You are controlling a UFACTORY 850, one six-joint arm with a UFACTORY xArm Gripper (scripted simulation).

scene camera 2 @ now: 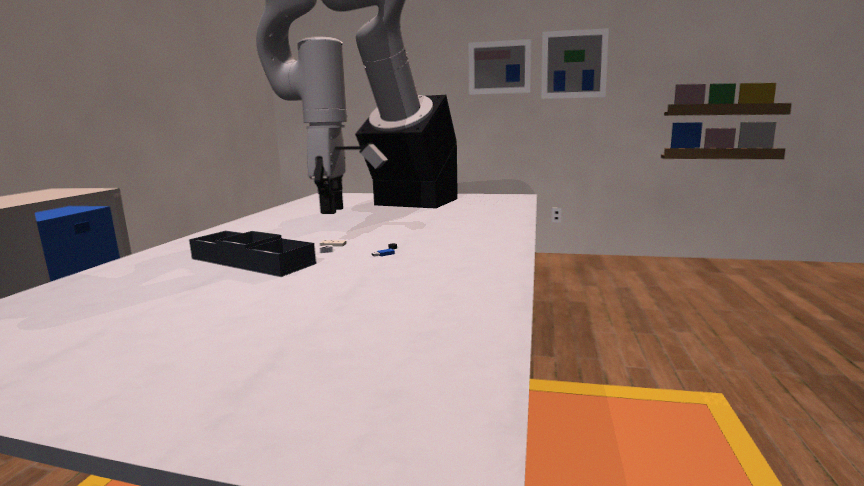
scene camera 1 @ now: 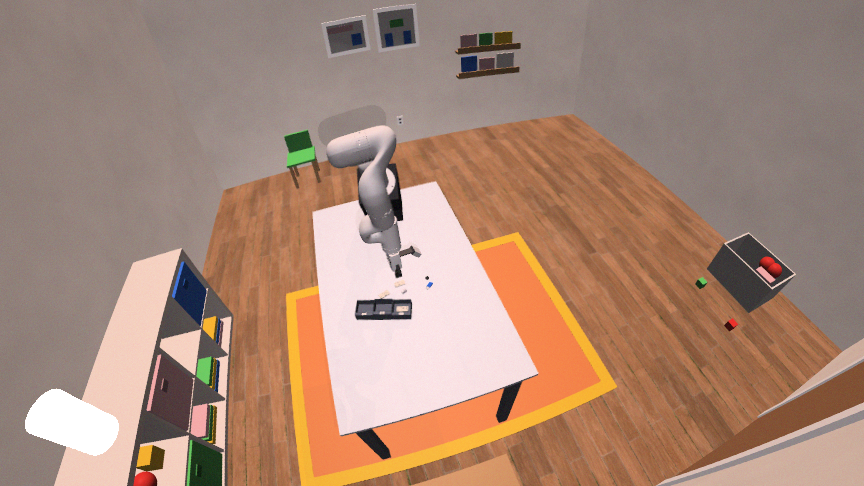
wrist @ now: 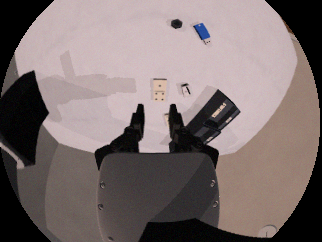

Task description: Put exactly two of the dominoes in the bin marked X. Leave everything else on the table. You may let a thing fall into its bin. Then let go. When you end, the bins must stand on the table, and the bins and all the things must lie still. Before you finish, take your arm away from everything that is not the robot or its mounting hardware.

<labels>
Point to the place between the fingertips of the gripper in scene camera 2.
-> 332, 211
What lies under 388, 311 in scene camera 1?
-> A black three-compartment bin.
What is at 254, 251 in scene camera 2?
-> A black three-compartment bin.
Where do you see a black three-compartment bin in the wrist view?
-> At 204, 118
</labels>
